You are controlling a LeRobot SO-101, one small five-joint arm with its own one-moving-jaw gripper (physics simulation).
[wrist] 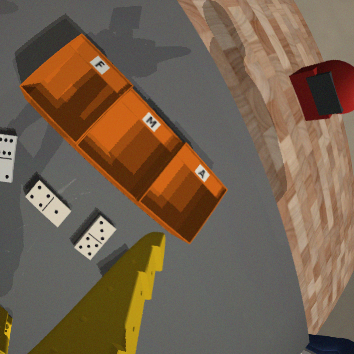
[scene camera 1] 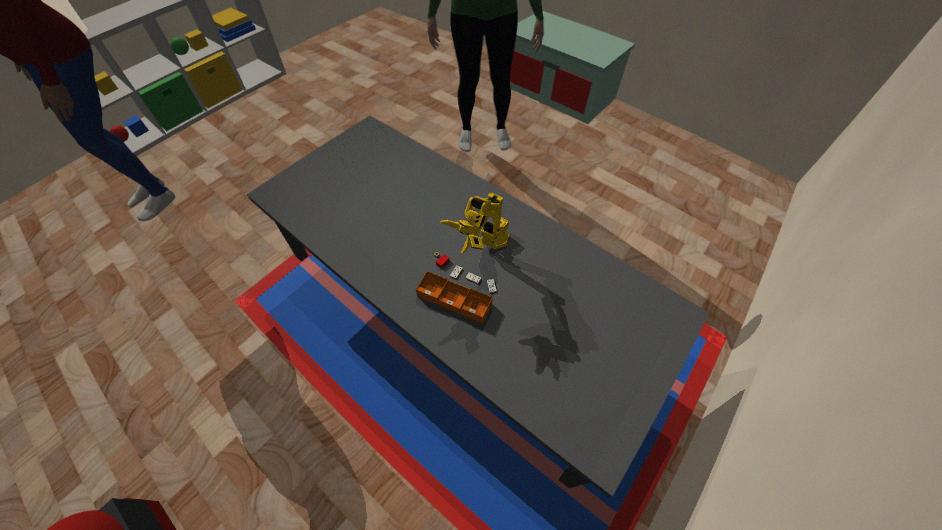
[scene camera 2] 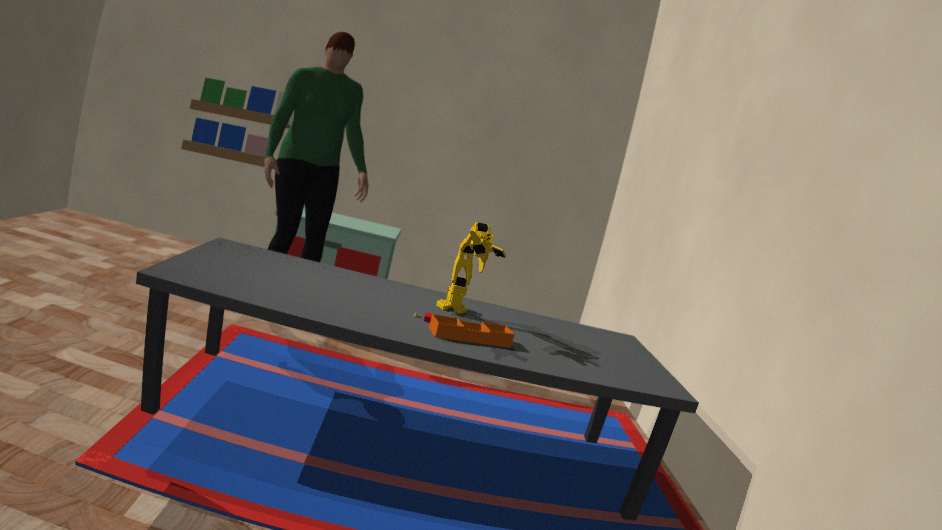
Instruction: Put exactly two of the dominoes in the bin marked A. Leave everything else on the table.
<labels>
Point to an orange three-compartment bin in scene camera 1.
473, 304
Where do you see an orange three-compartment bin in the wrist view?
At 78, 91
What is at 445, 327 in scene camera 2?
An orange three-compartment bin.
</labels>
